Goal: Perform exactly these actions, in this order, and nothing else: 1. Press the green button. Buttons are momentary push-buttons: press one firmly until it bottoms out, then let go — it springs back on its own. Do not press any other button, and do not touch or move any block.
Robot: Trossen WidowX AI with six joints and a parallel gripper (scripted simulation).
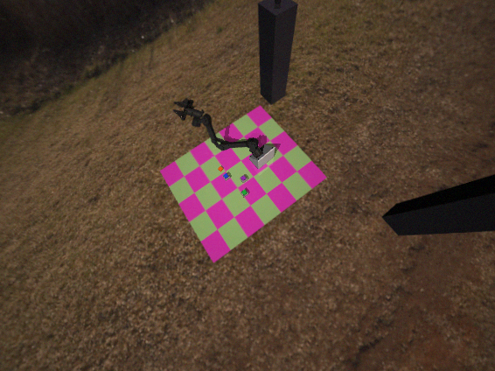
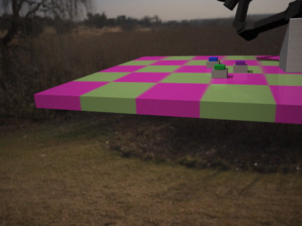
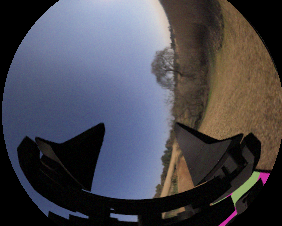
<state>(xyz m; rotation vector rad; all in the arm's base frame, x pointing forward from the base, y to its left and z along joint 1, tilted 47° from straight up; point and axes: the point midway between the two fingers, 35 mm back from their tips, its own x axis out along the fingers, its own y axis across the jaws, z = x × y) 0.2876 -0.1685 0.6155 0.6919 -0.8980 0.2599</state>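
Now: the green button 74 cm to the left of my gripper tip, 38 cm below it and 7 cm behind it. The rest, counted from my gripper tip: purple button (64 cm to the left, 38 cm below, 13 cm behind); then blue button (54 cm to the left, 38 cm below, 3 cm behind).
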